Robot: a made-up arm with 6 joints. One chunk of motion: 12 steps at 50 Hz.
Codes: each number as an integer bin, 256 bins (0 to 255) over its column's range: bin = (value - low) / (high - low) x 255, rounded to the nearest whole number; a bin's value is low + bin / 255 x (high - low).
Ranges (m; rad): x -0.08..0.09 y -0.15..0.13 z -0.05..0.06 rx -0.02..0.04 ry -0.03..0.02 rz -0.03..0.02
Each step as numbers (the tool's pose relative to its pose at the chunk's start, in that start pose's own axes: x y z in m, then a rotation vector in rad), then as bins.
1 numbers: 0.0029 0.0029 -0.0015 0.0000 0.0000 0.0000
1 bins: 124 139 112 85 153 153
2 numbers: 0.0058 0.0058 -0.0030 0.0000 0.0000 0.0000
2 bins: 129 142 109 85 153 153
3 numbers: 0.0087 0.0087 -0.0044 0.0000 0.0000 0.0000
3 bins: 133 145 106 85 153 153
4 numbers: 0.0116 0.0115 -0.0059 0.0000 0.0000 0.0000
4 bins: 137 147 102 85 153 153
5 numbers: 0.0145 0.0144 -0.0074 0.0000 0.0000 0.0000
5 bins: 142 150 99 85 153 153
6 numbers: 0.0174 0.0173 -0.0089 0.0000 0.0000 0.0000
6 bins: 146 152 95 85 153 153
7 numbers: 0.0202 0.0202 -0.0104 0.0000 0.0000 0.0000
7 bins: 150 155 92 85 153 153
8 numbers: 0.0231 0.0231 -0.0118 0.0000 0.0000 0.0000
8 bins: 155 158 89 85 153 153
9 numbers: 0.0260 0.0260 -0.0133 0.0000 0.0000 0.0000
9 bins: 159 160 85 85 153 153
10 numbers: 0.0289 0.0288 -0.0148 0.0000 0.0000 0.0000
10 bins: 163 163 82 85 153 153
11 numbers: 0.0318 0.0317 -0.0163 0.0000 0.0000 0.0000
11 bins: 168 165 78 85 153 153
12 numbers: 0.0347 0.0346 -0.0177 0.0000 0.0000 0.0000
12 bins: 172 168 75 85 153 153
